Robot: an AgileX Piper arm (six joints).
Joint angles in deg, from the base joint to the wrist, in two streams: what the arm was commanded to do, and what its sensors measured. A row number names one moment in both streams.
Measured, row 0:
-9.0, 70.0, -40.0, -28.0, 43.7, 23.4
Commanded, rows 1 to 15:
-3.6, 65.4, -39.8, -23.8, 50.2, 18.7
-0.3, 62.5, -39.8, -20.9, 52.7, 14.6
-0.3, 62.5, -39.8, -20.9, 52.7, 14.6
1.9, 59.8, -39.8, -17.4, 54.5, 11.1
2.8, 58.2, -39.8, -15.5, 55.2, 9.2
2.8, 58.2, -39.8, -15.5, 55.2, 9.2
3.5, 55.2, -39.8, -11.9, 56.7, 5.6
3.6, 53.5, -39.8, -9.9, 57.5, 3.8
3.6, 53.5, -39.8, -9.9, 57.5, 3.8
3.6, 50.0, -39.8, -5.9, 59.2, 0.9
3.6, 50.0, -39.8, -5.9, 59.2, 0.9
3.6, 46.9, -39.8, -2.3, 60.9, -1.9
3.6, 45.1, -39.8, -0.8, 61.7, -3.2
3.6, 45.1, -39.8, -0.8, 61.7, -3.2
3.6, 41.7, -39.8, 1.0, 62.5, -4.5
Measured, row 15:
3.5, 46.0, -40.0, -2.1, 60.8, -1.5
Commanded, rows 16 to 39:
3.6, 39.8, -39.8, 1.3, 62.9, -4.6
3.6, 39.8, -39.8, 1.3, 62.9, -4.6
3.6, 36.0, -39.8, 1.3, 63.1, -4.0
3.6, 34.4, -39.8, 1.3, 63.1, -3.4
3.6, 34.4, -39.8, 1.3, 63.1, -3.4
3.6, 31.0, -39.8, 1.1, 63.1, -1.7
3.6, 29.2, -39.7, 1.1, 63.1, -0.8
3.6, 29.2, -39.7, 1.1, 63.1, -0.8
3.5, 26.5, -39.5, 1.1, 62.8, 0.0
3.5, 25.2, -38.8, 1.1, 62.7, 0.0
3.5, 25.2, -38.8, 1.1, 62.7, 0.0
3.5, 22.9, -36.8, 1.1, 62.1, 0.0
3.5, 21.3, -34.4, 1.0, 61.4, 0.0
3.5, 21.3, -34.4, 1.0, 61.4, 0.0
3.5, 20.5, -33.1, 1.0, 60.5, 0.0
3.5, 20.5, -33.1, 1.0, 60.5, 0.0
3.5, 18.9, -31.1, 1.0, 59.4, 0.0
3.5, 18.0, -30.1, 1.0, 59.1, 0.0
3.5, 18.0, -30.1, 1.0, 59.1, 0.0
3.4, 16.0, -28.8, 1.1, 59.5, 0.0
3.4, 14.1, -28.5, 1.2, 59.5, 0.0
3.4, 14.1, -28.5, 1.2, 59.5, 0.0
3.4, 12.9, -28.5, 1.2, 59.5, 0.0
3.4, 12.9, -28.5, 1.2, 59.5, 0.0
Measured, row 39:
3.5, 15.8, -28.9, 1.0, 60.4, 0.0
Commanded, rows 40 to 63:
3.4, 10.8, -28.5, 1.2, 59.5, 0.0
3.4, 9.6, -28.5, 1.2, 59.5, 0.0
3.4, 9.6, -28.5, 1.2, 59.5, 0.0
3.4, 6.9, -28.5, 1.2, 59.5, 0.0
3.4, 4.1, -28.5, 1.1, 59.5, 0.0
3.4, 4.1, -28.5, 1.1, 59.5, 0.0
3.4, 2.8, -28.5, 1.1, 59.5, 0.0
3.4, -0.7, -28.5, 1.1, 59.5, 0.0
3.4, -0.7, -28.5, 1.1, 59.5, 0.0
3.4, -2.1, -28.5, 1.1, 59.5, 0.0
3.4, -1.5, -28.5, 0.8, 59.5, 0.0
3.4, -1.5, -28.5, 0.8, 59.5, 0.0
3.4, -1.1, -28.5, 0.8, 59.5, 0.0
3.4, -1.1, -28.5, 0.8, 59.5, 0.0
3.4, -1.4, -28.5, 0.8, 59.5, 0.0
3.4, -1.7, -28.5, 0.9, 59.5, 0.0
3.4, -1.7, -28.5, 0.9, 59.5, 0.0
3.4, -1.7, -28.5, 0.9, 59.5, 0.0
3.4, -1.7, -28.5, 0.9, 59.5, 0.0
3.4, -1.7, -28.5, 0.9, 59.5, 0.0
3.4, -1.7, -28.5, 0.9, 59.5, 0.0
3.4, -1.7, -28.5, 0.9, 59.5, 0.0
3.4, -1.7, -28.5, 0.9, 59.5, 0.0
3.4, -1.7, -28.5, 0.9, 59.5, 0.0
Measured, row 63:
3.5, -0.3, -28.6, 1.0, 60.0, 0.0
